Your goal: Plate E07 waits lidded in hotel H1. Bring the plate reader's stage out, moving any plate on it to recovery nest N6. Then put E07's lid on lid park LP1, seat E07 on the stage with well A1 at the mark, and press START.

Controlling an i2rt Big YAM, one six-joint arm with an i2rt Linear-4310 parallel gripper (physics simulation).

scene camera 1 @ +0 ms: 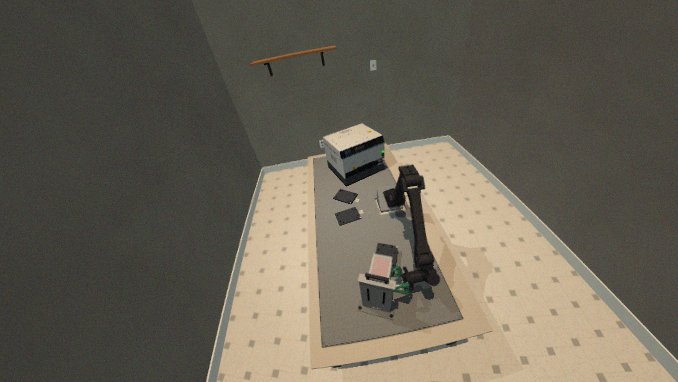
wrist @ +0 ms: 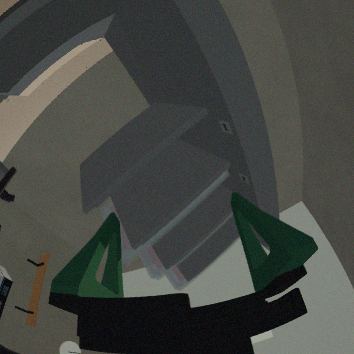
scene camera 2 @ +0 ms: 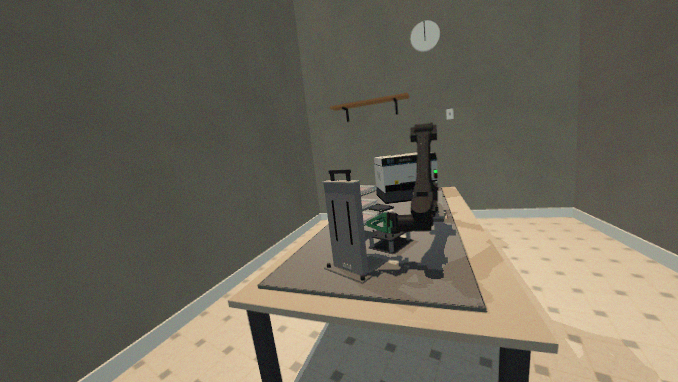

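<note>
Hotel H1 is a grey upright tower near the table's front. A pink-topped plate shows at its top, and several clear-edged plates show in its bays in scene camera 2. Which one is E07 cannot be told. My green-fingered gripper is open and empty, at the hotel's side; the wrist view looks up at the grey shelves between and beyond the fingertips. The white plate reader stands at the far end with a green light; no extended stage shows.
Two dark flat nests lie mid-table, left of the arm's base. A dark raised stand is just behind the hotel. Labels and exact nest names are too small to read. A wooden wall shelf is far behind.
</note>
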